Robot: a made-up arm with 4 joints.
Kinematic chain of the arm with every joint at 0, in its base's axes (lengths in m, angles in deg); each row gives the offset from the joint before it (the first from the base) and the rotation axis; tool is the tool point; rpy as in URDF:
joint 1: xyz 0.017 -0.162 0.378 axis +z
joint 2: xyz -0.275 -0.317 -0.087 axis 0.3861 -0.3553 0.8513
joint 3: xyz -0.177 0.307 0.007 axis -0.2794 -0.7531 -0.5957
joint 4: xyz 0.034 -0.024 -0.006 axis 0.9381 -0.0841 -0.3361
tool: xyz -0.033 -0.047 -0.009 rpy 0 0 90
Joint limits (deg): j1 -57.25..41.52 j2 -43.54..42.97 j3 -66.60..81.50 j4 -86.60..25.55
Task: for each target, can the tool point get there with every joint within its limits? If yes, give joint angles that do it. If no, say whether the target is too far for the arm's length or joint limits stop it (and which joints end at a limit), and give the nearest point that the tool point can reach.
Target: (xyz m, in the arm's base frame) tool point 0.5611 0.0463 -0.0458
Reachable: no: joint limits stop it (at a limit: joint 1, joint 2, joint 3, joint 4) | nearest point -0.0762 0.1042 0.2657 | short by 0.712 m
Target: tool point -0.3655 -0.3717 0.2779
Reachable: yes | joints 18.32 5.68 -50.66 -31.50
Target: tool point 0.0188 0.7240 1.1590
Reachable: no: too far | nearest point -0.2606 0.2483 0.3392 | short by 0.988 m
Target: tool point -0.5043 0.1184 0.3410
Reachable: yes | joints -46.70 30.95 25.82 -68.21
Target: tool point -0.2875 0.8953 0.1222
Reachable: no: too far | nearest point -0.3611 0.2763 0.3401 | short by 0.660 m
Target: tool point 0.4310 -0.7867 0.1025
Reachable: no: joint limits stop it (at a limit: joint 1, joint 2) | nearest point -0.2407 -0.7042 0.2830 | short by 0.700 m
